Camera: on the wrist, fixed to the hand. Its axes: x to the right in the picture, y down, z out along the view.
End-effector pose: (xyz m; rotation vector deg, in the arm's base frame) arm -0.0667 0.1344 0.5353 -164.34 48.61 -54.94
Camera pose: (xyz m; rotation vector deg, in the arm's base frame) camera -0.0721 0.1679 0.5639 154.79 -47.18 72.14
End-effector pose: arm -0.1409 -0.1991 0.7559 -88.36 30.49 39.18
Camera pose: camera -0.1192 -0.2283 0.7814 -92.67 40.20 29.14
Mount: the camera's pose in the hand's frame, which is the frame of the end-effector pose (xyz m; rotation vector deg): -0.0042 -0.0307 -0.0318 0.68 12.84 -0.05
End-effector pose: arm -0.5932 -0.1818 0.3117 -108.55 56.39 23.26
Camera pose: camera -0.5759 -0.1994 0.3486 -112.27 64.70 10.82
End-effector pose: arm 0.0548 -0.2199 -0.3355 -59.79 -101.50 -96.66
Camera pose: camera 0.0280 -0.2503 -0.3536 -46.59 -93.74 -98.45
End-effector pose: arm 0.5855 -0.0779 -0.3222 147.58 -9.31 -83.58
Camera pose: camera 0.6109 -0.0439 -0.3090 156.07 -8.00 -66.50
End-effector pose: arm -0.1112 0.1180 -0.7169 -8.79 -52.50 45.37
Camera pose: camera -0.0718 0.0997 -0.7259 -12.99 -40.09 43.68
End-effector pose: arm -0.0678 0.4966 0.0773 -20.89 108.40 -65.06
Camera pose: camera -0.0962 0.5007 0.1112 -13.71 119.04 -70.47
